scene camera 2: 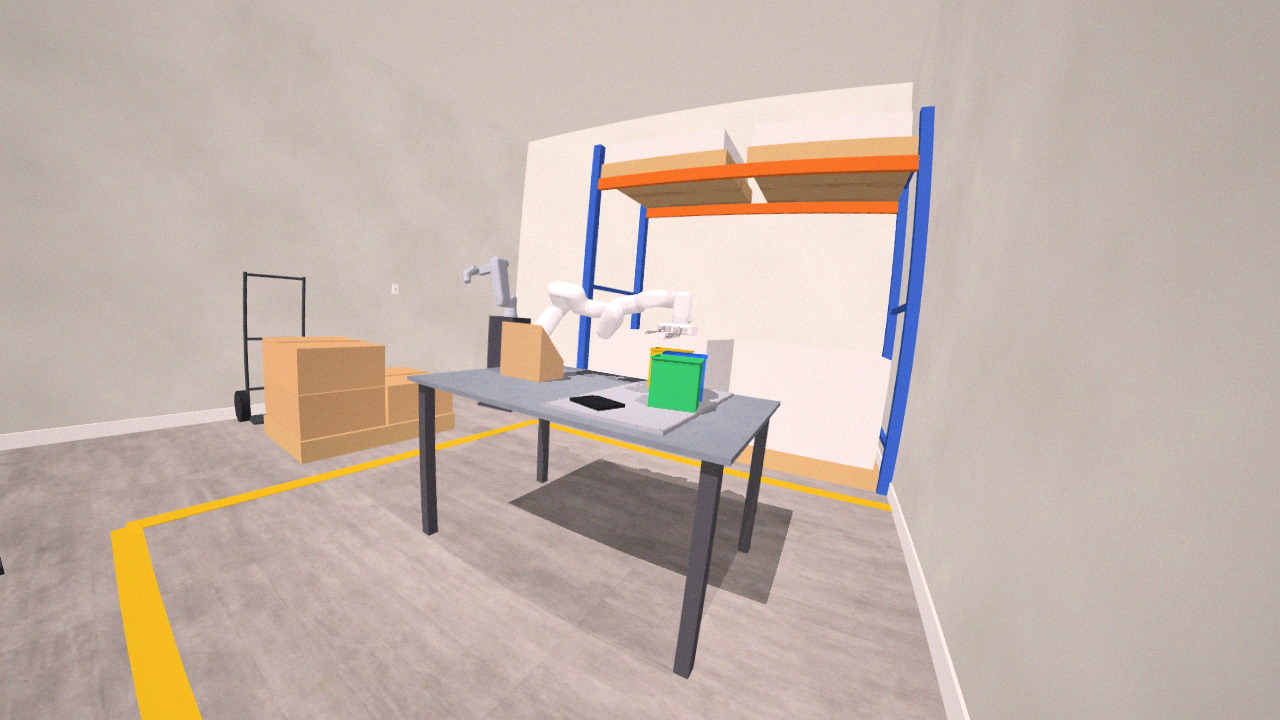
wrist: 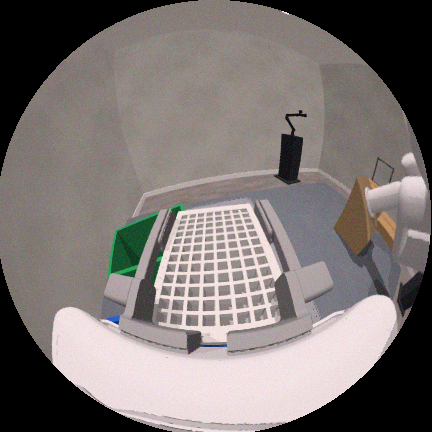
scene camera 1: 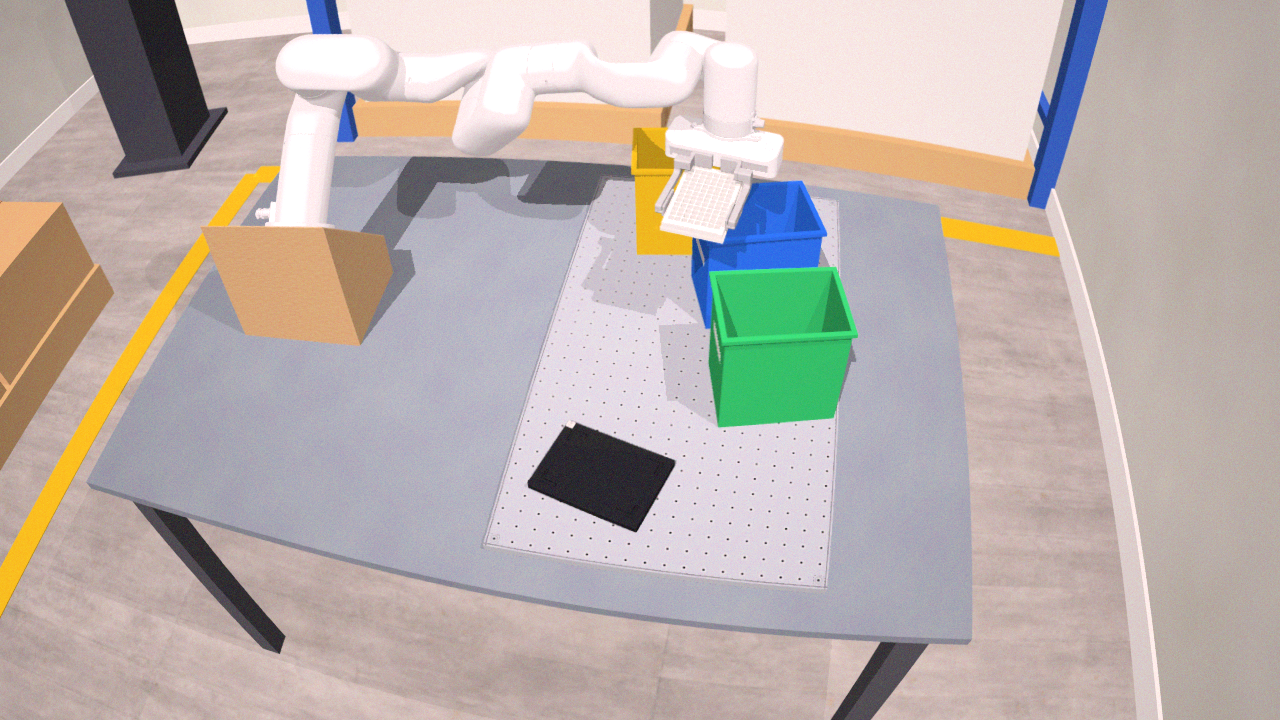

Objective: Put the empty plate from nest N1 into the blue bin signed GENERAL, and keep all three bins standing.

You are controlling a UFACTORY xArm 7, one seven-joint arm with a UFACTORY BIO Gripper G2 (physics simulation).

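Pixels of known places: hand, tool point: [scene camera 2: 659,333] [wrist: 213,225] [scene camera 1: 699,209]; arm's base, link origin: [scene camera 2: 535,340] [wrist: 368,201] [scene camera 1: 299,230].
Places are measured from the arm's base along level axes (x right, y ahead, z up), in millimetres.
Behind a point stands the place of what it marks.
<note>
My gripper [scene camera 1: 705,204] {x 87, y 638, z 87 mm} [wrist: 217,240] {x 87, y 638, z 87 mm} is shut on the white gridded plate [scene camera 1: 707,202] {x 64, y 650, z 81 mm} [wrist: 216,270] {x 45, y 650, z 89 mm}, one finger along each long side. In scene camera 1 the plate shows in front of the blue bin's left rim, above the bins. In scene camera 2 the gripper [scene camera 2: 664,332] {x 87, y 638, z 87 mm} is above the bins. The blue bin [scene camera 1: 760,254] {x 52, y 731, z -23 mm} stands upright between the yellow bin [scene camera 1: 662,214] and the green bin [scene camera 1: 778,380] {x 246, y 745, z -73 mm} [scene camera 2: 675,383] {x 245, y 760, z -72 mm} [wrist: 131,245] {x 236, y 827, z -46 mm}, which also stand upright. The GENERAL sign cannot be read. A black nest [scene camera 1: 601,476] {x 346, y 512, z -155 mm} [scene camera 2: 597,402] {x 363, y 524, z -155 mm} lies on the perforated board [scene camera 1: 742,501] {x 378, y 699, z -167 mm}.
A brown angled box [scene camera 1: 295,282] {x 83, y 10, z -40 mm} [scene camera 2: 529,351] {x 86, y 32, z -47 mm} [wrist: 356,217] {x 17, y 104, z -58 mm} stands in front of the arm's base on the grey table [scene camera 1: 358,429] {x 263, y 134, z -180 mm}. A blue-posted rack [scene camera 2: 918,295] stands behind the table. A black pedestal [scene camera 1: 143,89] [wrist: 290,157] stands on the floor.
</note>
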